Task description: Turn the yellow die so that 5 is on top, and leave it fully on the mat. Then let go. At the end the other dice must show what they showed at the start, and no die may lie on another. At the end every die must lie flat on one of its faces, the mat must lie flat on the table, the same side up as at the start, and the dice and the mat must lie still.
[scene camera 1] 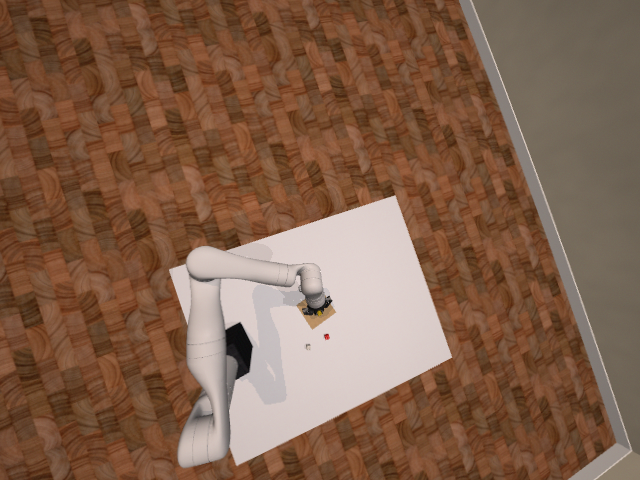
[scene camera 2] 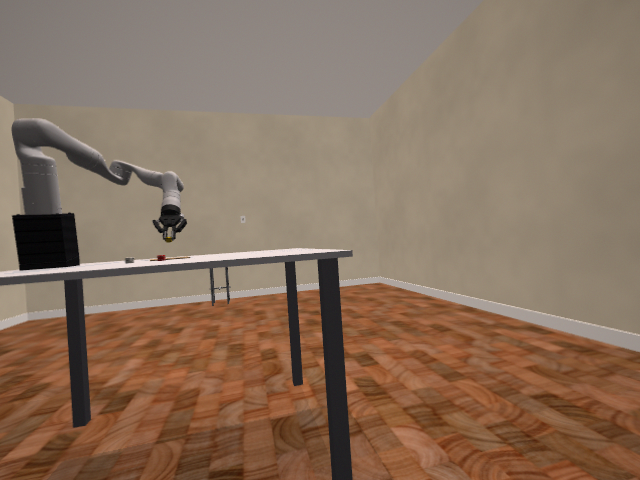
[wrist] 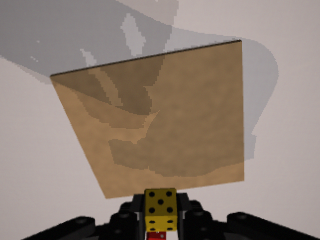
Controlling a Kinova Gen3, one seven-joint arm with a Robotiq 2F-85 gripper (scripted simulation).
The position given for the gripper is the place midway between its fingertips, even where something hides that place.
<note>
In view: the gripper (wrist: 160,208) and a tan mat (wrist: 175,120).
</note>
